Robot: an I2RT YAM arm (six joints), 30 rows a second.
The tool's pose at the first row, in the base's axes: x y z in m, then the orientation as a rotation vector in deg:
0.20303 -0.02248 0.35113 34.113 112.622 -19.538
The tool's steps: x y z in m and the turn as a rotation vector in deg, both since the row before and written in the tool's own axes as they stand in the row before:
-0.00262 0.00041 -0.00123 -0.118 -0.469 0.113
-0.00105 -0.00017 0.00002 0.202 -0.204 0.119
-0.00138 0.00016 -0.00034 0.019 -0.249 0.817
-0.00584 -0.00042 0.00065 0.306 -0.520 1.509
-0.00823 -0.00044 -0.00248 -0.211 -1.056 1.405
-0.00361 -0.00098 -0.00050 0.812 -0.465 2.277
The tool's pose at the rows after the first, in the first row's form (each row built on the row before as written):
0.20329 -0.02223 0.35403 34.017 112.140 -19.461
0.20359 -0.02265 0.35496 34.205 111.889 -19.636
0.20391 -0.02271 0.35635 34.930 111.355 -19.204
0.20619 -0.02493 0.36131 36.419 110.284 -18.689
0.20672 -0.02641 0.36977 37.311 108.758 -17.873
0.20684 -0.02803 0.37318 39.838 107.399 -17.328

